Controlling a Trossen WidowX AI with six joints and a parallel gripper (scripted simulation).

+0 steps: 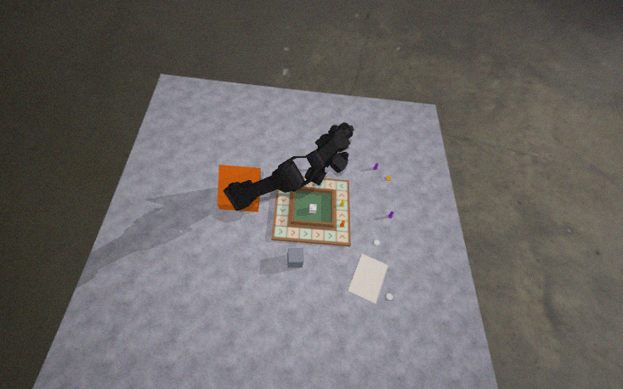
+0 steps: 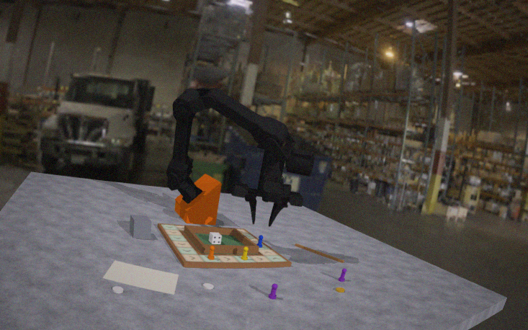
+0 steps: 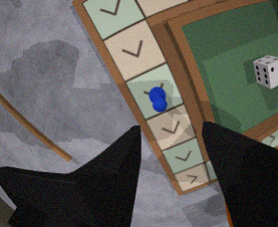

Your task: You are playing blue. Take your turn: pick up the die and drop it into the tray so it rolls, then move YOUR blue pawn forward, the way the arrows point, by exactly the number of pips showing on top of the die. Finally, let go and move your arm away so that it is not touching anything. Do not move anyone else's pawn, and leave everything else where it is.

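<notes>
Now: the blue pawn 5 cm below my gripper tip and 1 cm ahead of it. Round my gripper tip: green tray 11 cm to the right, 7 cm below, 2 cm behind; then yellow pawn 10 cm ahead, 9 cm to the right, 5 cm below; then white die 12 cm to the right, 5 cm below, 2 cm behind.
</notes>
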